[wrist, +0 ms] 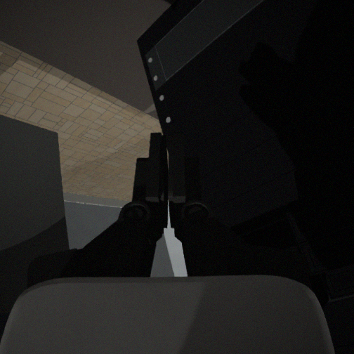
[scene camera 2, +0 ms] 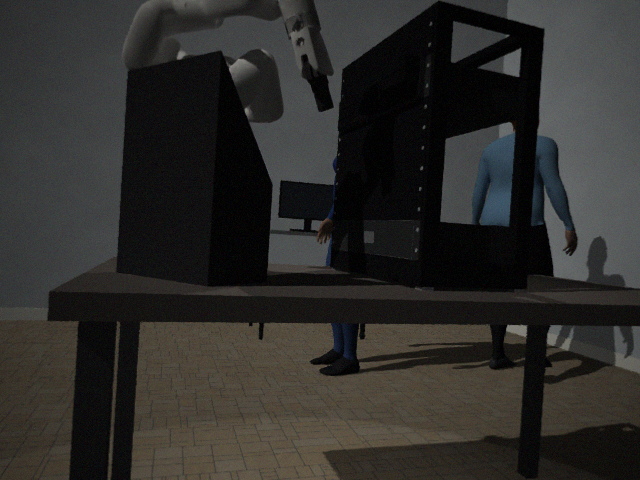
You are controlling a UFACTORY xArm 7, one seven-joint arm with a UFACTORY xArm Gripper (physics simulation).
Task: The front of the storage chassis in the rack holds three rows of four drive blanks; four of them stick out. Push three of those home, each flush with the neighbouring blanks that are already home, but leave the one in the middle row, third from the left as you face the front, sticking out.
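Seen in the pictures: gripper, fingertip midpoint: (scene camera 2: 326, 109); arm's base, link origin: (scene camera 2: 186, 119).
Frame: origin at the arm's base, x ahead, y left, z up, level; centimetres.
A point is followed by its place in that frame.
The rack (scene camera 2: 528, 155) @(y 17.0, x 75.6, z -0.9 cm) (wrist: 159, 107) stands upright on the table, its dark front facing the arm's side. The storage chassis and its drive blanks cannot be told apart in the deep shadow on that front, so which blanks stick out is not visible. My gripper (scene camera 2: 324, 109) @(y 9.6, x 28.5, z 5.8 cm) (wrist: 168, 151) is shut and empty, with its dark fingers pointing down. In the scene view it is beside the upper part of the rack front, with a small gap seen between them. In the wrist view the fingertips overlap the edge of the rack front, below its row of pale holes.
A dark slant-sided block (scene camera 2: 170, 170) @(y -8.6, x 0.6, z -11.7 cm) (wrist: 30, 175) stands on the table (scene camera 2: 310, 308) @(y -19.3, x 30.2, z -34.7 cm) (wrist: 85, 40), across from the rack front. A lighter grey panel (scene camera 2: 392, 240) @(y 16.6, x 45.5, z -22.6 cm) (wrist: 195, 37) sits low in the rack. Two people and a monitor (scene camera 2: 306, 199) are behind.
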